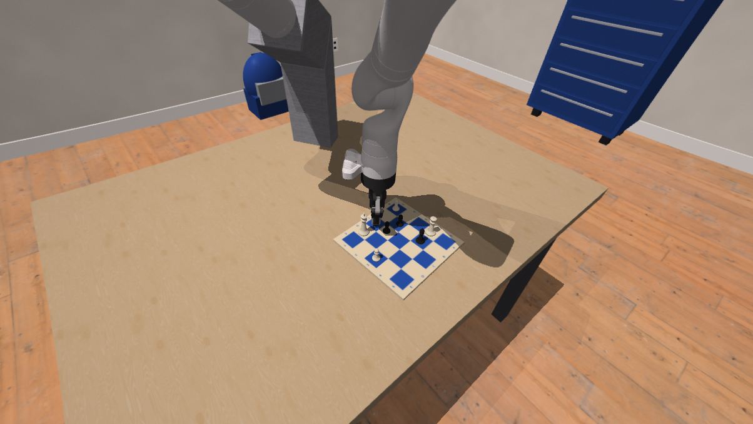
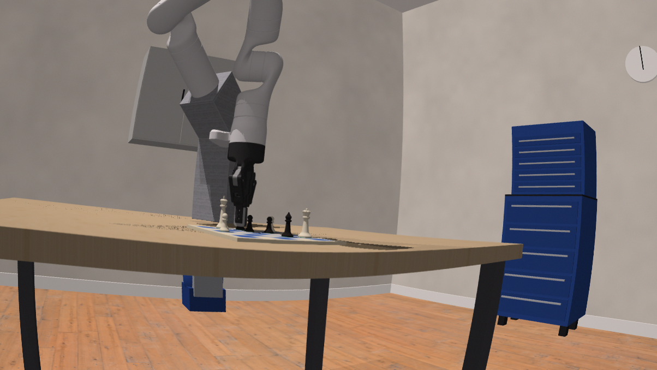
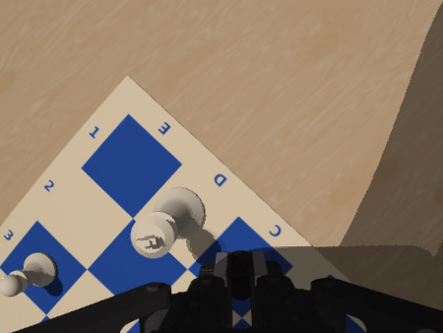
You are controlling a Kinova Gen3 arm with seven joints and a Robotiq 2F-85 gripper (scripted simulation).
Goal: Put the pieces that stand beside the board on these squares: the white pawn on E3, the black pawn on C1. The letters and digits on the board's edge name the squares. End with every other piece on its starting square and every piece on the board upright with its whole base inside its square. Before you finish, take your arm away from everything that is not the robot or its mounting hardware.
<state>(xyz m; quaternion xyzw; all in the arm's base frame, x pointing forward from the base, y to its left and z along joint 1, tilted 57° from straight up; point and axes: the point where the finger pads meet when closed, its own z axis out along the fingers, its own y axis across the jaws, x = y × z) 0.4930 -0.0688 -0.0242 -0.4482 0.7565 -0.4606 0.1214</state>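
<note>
Right now the white king is 4 cm to the right of my hand and 1 cm above it. Also, from my hand: white queen: 11 cm ahead, 8 cm to the left; then cream chessboard: 8 cm ahead, 3 cm below; then black bishop: 11 cm ahead, 4 cm to the left.
</note>
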